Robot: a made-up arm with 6 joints.
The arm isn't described. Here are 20 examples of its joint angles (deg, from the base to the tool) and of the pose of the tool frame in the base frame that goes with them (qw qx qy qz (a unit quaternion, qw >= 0); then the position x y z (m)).
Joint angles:
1: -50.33 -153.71 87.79 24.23 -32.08 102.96
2: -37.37 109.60 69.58 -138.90 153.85 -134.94
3: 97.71 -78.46 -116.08 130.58 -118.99 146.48
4: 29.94 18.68 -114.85 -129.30 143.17 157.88
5: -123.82 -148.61 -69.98 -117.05 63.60 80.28
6: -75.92 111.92 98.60 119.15 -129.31 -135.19
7: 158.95 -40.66 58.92 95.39 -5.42 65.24
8: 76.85 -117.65 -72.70 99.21 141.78 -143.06
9: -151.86 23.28 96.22 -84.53 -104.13 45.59
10: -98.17 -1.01 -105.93 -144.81 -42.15 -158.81
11: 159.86 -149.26 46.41 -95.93 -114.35 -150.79
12: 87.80 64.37 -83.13 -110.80 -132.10 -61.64
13: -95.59 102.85 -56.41 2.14 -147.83 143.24
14: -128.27 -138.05 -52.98 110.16 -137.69 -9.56
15: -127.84 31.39 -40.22 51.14 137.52 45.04
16: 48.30 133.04 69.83 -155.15 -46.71 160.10
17: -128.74 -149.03 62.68 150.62 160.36 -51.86
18: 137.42 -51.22 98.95 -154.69 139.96 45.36
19: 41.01 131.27 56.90 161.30 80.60 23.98
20: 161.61 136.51 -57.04 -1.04 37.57 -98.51
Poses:
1: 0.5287 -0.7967 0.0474 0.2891 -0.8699 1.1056 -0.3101
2: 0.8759 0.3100 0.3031 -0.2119 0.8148 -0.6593 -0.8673
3: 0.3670 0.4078 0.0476 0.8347 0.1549 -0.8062 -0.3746
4: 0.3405 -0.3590 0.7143 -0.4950 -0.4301 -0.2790 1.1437
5: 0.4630 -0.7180 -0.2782 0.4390 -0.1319 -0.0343 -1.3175
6: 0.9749 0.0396 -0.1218 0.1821 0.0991 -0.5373 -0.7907
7: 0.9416 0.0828 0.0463 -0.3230 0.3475 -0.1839 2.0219
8: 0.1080 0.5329 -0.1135 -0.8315 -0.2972 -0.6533 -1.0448
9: 0.4732 0.3368 0.7101 -0.3980 -0.9897 -0.6660 0.8323
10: 0.7002 -0.4281 0.1442 -0.5528 0.1904 0.9950 1.0961
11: 0.2849 -0.5047 -0.4450 0.6827 1.2024 -0.5538 -0.8065
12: 0.4166 0.4345 -0.7537 -0.2639 -0.0820 0.6638 1.5185
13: 0.5073 -0.6849 0.5179 0.0728 -0.1009 -1.5410 0.6868
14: 0.4164 -0.4667 0.3949 0.6730 0.3135 0.4593 -1.3320
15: 0.2135 0.8298 0.5156 0.0110 -0.2061 -0.3665 1.9849
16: 0.7053 0.2599 -0.6256 0.2089 0.1835 0.2869 -1.2927
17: 0.6331 0.4909 -0.4737 0.3659 0.8844 0.9995 -0.6425
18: 0.4798 0.3687 0.7940 0.0579 0.1904 -0.1941 1.5080
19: 0.5016 -0.6251 -0.1366 -0.5822 0.5256 0.5970 -1.3084
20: 0.5981 -0.6801 -0.4003 0.1395 -1.6657 0.5288 -0.3064
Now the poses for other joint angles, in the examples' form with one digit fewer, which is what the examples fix.
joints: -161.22 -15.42 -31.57 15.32 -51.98 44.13
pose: 0.446 -0.571 0.250 -0.642 1.020 0.356 1.891
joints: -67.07 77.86 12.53 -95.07 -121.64 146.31
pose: 0.172 -0.075 0.828 0.528 0.822 -1.652 0.495
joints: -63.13 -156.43 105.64 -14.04 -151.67 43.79
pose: 0.030 0.822 0.524 0.221 -0.466 0.999 -0.236
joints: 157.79 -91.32 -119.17 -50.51 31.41 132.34
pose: 0.038 0.560 -0.828 0.004 0.532 -0.205 -0.658
